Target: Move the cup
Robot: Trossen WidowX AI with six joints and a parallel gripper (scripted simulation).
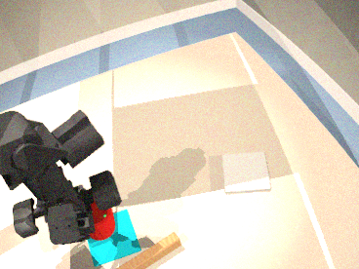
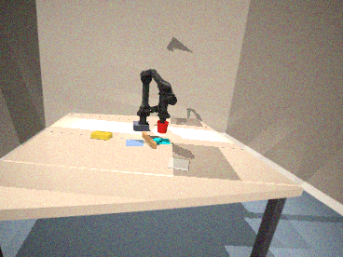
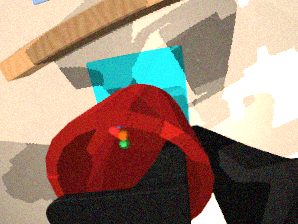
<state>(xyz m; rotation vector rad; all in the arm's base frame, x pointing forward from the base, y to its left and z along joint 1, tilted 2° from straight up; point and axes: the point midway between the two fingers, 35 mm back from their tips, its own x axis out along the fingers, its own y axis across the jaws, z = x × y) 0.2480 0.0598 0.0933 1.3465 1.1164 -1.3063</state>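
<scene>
Right now my gripper tip is 30 mm short of the cyan pad and 110 mm above it. Round my gripper tip: light blue pad: 40 mm ahead, 180 mm to the right, 110 mm below; then wooden block: 40 mm ahead, 90 mm to the right, 90 mm below; then red cup: 30 mm ahead, 10 mm to the right.
</scene>
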